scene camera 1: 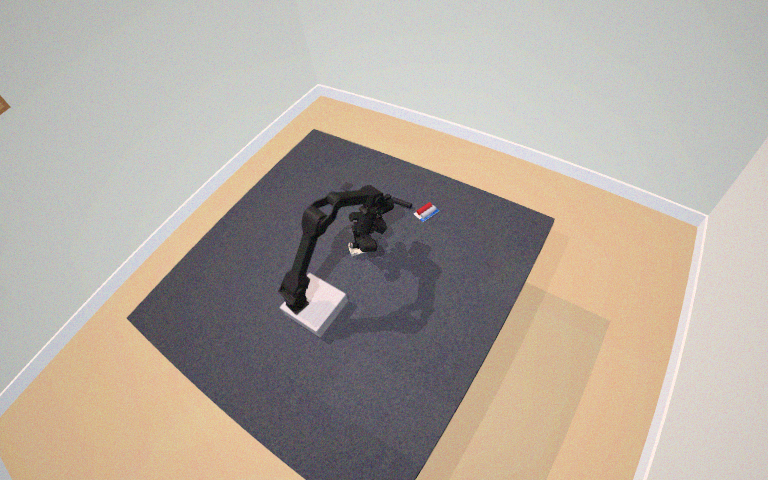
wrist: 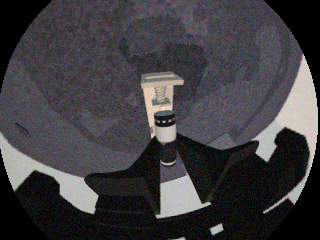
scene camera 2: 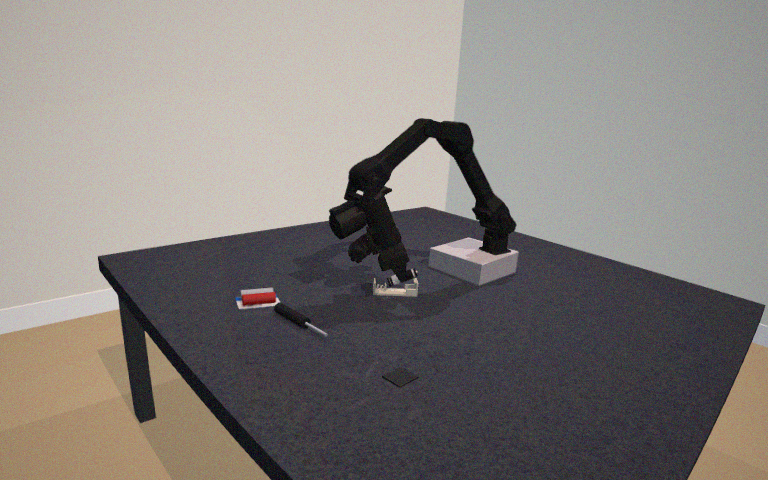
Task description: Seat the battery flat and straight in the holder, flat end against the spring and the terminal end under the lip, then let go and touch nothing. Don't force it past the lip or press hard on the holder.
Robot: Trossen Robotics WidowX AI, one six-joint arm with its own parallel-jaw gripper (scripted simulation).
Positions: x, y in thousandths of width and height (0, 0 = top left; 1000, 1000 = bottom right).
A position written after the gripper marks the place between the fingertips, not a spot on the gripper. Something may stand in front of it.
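The gripper is visible in scene camera 1 (465, 514). The gripper can also be seen in the wrist view (517, 573), and the gripper appears in scene camera 2 (524, 582) as well.
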